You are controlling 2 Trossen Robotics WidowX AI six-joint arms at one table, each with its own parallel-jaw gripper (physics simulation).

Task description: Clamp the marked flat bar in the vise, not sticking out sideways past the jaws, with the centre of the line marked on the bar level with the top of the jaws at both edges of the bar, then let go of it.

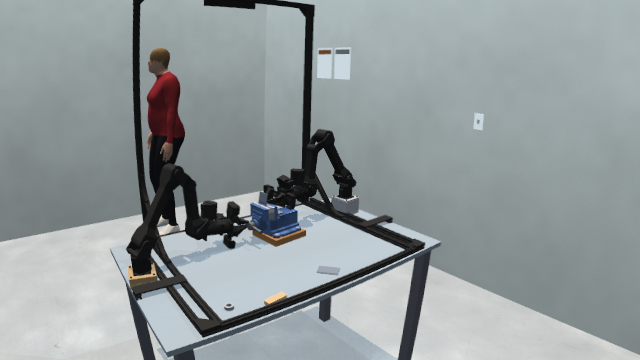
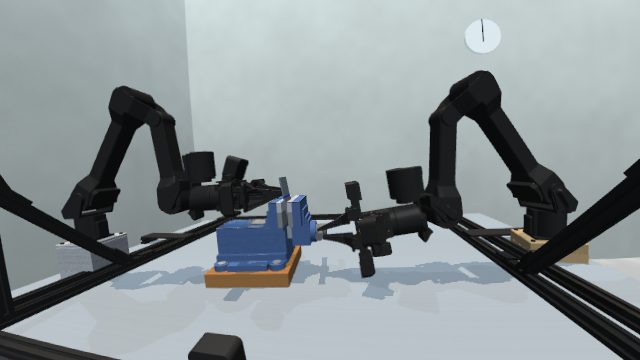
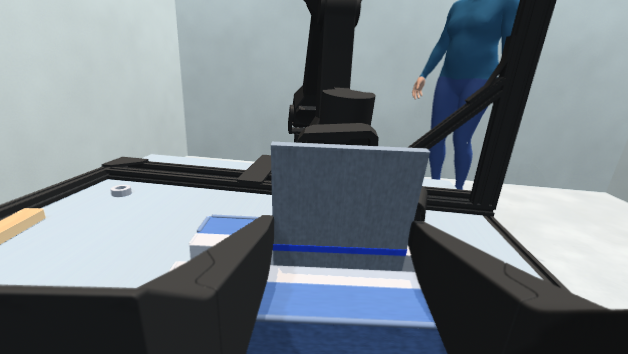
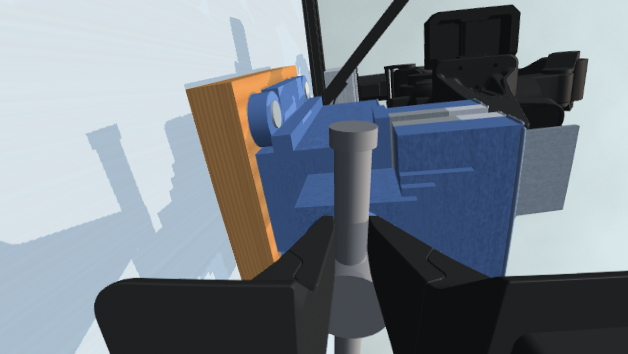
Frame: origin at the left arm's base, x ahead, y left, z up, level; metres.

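Seen in the pictures: left gripper, fingertip midpoint: (image 1: 263,200) (image 2: 284,191) (image 3: 341,229); right gripper, fingertip midpoint: (image 1: 248,223) (image 4: 349,227); left arm's base, origin of the base link: (image 1: 345,196) (image 2: 93,238) (image 4: 357,89); right arm's base, origin of the base link: (image 1: 141,270) (image 2: 545,235).
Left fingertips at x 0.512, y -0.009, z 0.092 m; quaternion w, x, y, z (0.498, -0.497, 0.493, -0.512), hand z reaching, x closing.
Pixels of each thing's top centre, then the offset from my left fingertips to it. "spot": a spot on its surface instead.
- flat grey bar, middle of its top: (image 3: 350,141) (image 4: 576,171) (image 2: 284,176) (image 1: 262,192) dx +0.002, dy +0.000, dz +0.033 m
- vise handle, surface spot: (image 4: 352,175) spot: dx +0.078, dy -0.040, dz -0.086 m
- orange wooden base, middle of its top: (image 4: 291,165) (image 2: 258,257) (image 1: 279,229) dx -0.076, dy +0.011, dz -0.147 m
- grey plate, middle of its top: (image 1: 328,269) dx -0.001, dy +0.372, dz -0.172 m
- tan block, middle of its top: (image 3: 11,220) (image 1: 275,297) dx +0.275, dy +0.401, dz -0.160 m
- metal ring, middle of its top: (image 3: 120,187) (image 1: 228,305) dx +0.412, dy +0.340, dz -0.163 m
The flat grey bar (image 1: 263,197) (image 2: 284,186) (image 3: 350,195) (image 4: 547,170) stands up, slightly tilted, between the jaws of the blue vise (image 1: 275,220) (image 2: 252,242) (image 3: 350,302) (image 4: 450,165). Its blue line (image 3: 340,250) shows a little above the near jaw, with a strip of bar below it. My left gripper (image 2: 281,191) (image 3: 341,229) is shut on the bar, one finger at each side edge. My right gripper (image 1: 248,226) (image 2: 322,234) (image 4: 349,227) is shut on the vise handle (image 4: 352,175), whose rod lies between its fingertips. The bar's lower end is hidden in the jaws.
The vise stands on an orange wooden base (image 1: 280,241) (image 2: 247,280) (image 4: 215,175). A grey plate (image 1: 328,270), a tan block (image 1: 275,299) (image 3: 22,223) and a metal ring (image 1: 229,306) (image 3: 121,190) lie on the table. Black frame rails (image 1: 320,290) run along the table's edges.
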